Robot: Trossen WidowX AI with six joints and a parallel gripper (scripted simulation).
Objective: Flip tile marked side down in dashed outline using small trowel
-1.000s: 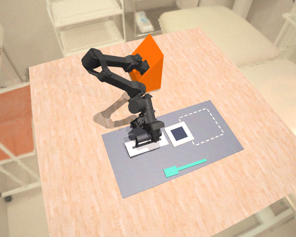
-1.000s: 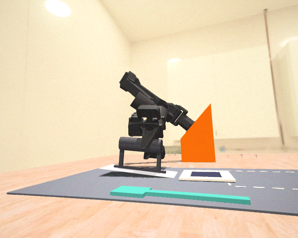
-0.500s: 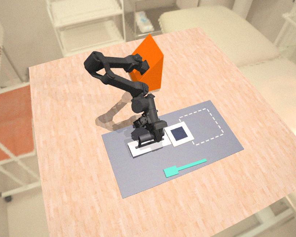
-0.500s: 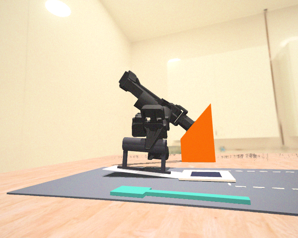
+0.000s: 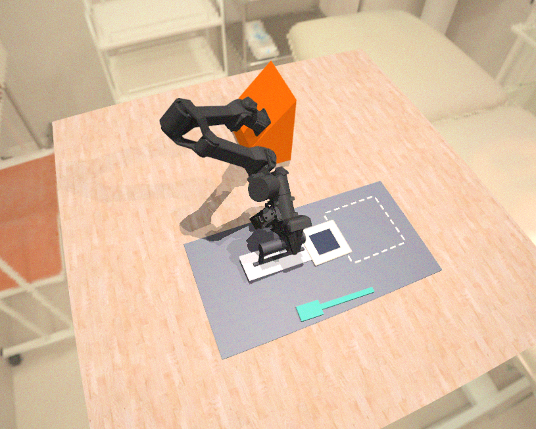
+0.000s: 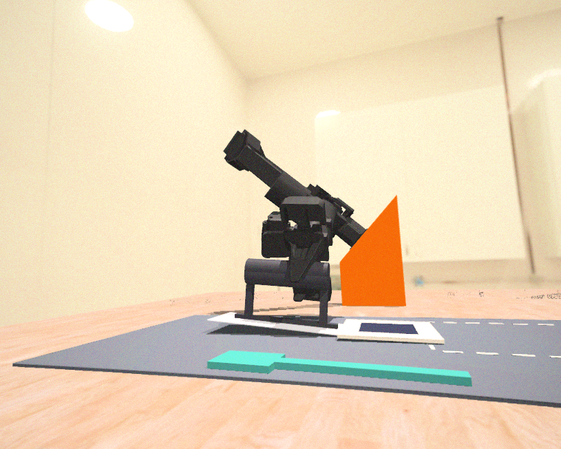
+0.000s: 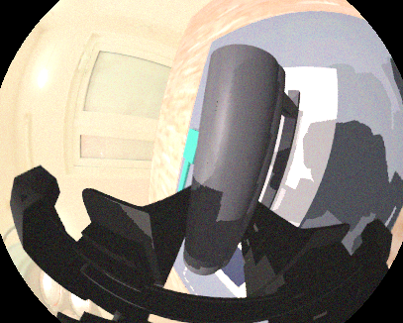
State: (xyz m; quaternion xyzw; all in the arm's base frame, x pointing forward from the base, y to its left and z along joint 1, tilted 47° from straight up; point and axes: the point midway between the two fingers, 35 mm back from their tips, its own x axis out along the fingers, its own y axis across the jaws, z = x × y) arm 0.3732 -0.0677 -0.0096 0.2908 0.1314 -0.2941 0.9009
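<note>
The grey mat lies 6 cm to the left of my gripper tip and 7 cm below it. Round my gripper tip: white tile 3 cm behind, 11 cm to the left, 5 cm below; black-handled tool 3 cm behind, 1 cm below; teal trowel 14 cm ahead, 5 cm to the left, 5 cm below.
</note>
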